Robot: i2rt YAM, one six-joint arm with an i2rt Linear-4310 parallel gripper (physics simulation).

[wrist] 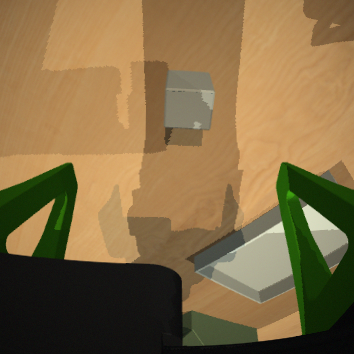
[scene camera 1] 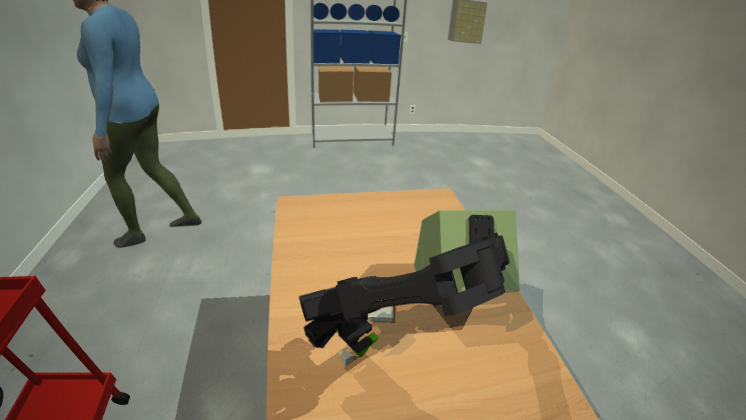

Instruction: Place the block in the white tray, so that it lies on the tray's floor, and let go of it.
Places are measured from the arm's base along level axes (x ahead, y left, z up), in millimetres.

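Pixels of known places: gripper, between the fingertips: point(wrist: 176, 173) point(scene camera 1: 349, 343).
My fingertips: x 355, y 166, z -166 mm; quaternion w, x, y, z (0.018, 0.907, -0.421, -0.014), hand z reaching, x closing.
Ahead of a thing's pixels: the offset from my fingertips to its middle. Level surfaces: height alone.
The small grey block @(dy -1, dx +9, dz -70 mm) point(scene camera 1: 345, 356) point(wrist: 189, 107) sits on the wooden table, just beyond the fingertips in the wrist view and centred between them sideways. My gripper point(wrist: 176, 173) is open and empty, with its green fingers wide apart above the table; in the scene view the gripper point(scene camera 1: 350, 344) is close to the block. The white tray @(dy -205, dx -50, dz -78 mm) point(scene camera 1: 383, 314) point(wrist: 260, 267) lies on the table, partly behind my right-hand finger in the wrist view and mostly hidden by the arm in the scene view. Its visible floor holds no block.
A green box point(scene camera 1: 428, 237) point(wrist: 220, 327) stands at the arm's base, on the right side of the table @(dz -88 mm) point(scene camera 1: 323, 229). A red cart point(scene camera 1: 67, 393) stands on the floor at the left. A person point(scene camera 1: 117, 73) is at the back left, and a shelf rack point(scene camera 1: 313, 120) is by the wall.
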